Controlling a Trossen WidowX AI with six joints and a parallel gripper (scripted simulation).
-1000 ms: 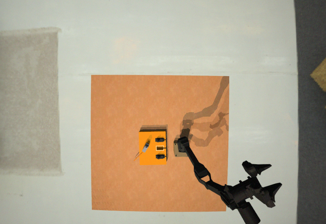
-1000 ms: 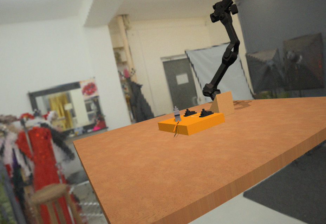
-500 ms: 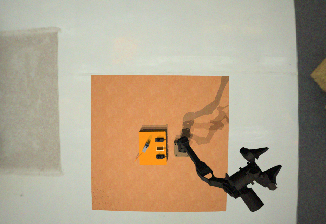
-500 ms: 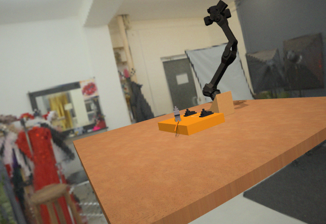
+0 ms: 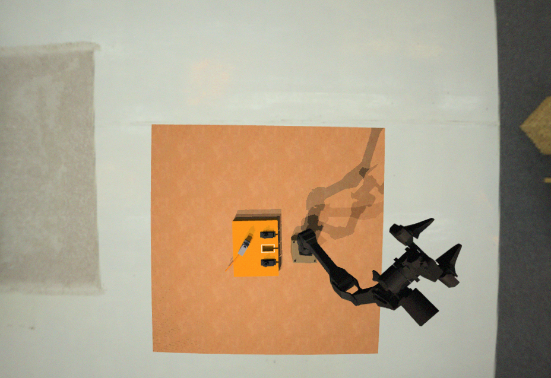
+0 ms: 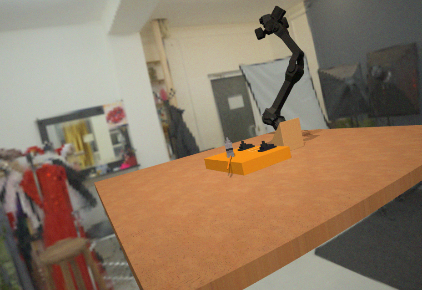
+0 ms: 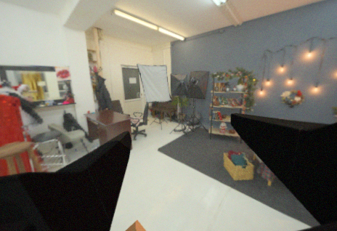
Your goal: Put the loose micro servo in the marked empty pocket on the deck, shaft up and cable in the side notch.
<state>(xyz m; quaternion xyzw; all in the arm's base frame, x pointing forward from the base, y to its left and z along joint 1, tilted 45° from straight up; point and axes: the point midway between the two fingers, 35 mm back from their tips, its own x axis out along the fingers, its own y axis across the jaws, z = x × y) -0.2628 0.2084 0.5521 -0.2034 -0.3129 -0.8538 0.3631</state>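
Right now my gripper tip is 620 mm above the orange deck, 560 mm short of it and 300 mm to the right of it.
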